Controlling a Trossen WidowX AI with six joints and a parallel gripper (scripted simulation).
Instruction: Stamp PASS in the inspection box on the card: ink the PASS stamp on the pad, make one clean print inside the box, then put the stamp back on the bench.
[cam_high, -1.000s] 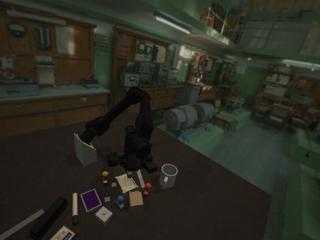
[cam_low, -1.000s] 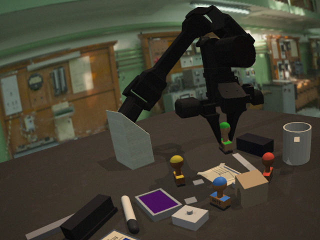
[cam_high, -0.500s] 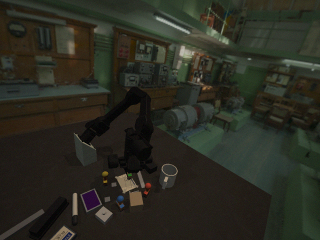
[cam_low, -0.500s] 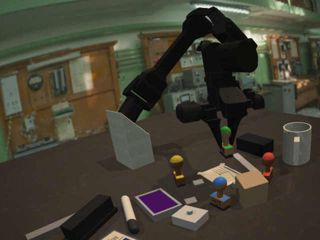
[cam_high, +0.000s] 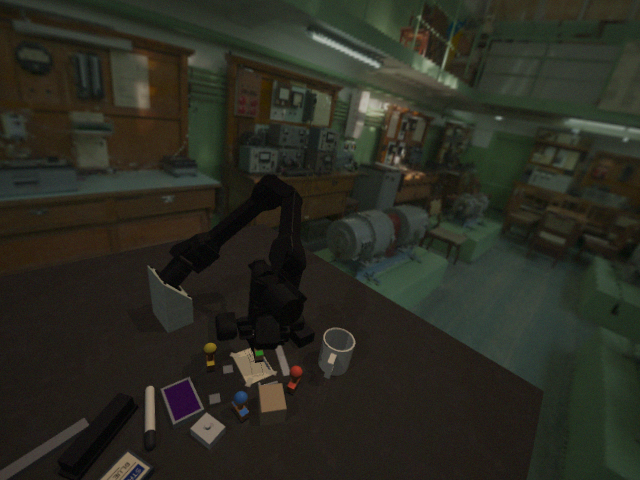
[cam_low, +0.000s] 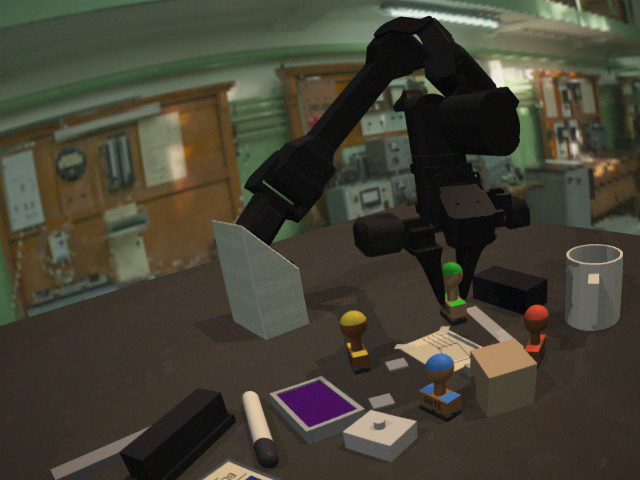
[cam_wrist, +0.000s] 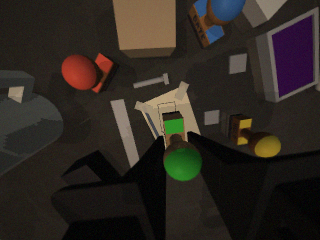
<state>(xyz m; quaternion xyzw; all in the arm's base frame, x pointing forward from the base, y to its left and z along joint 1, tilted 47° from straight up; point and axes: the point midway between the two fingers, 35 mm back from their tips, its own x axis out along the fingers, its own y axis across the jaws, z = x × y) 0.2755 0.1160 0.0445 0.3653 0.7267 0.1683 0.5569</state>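
Now: gripper tip 20 mm past the cream card and 70 mm above it. The rest, counted from my gripper tip: bolt: 50 mm ahead, 10 mm to the right, 60 mm below; red stamp: 90 mm ahead, 40 mm to the left, 50 mm below; green-knobbed stamp: right at my gripper tip.
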